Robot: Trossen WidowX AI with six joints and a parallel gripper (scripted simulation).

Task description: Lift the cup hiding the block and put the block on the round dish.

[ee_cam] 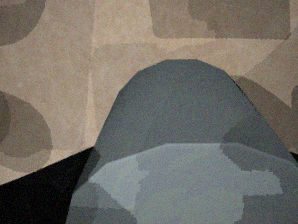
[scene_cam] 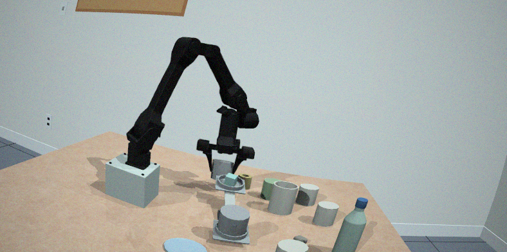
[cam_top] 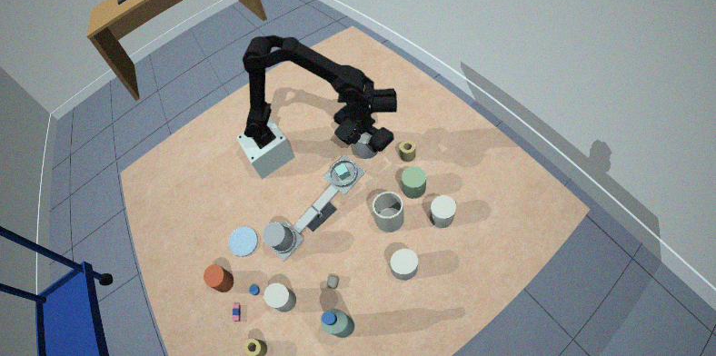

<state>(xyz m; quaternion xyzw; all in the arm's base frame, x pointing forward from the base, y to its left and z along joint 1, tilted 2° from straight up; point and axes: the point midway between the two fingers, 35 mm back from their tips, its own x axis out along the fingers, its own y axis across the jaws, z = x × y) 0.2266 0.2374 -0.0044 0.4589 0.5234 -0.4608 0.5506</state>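
The teal block is 12 cm to the right of my gripper tip, 4 cm ahead of it and 2 cm above it. Round my gripper tip: balance beam: 24 cm to the right, 6 cm ahead, 3 cm below; light blue round dish: 48 cm to the right, 6 cm below, 1 cm behind; green cylinder: 19 cm ahead, 3 cm to the left, 3 cm below.
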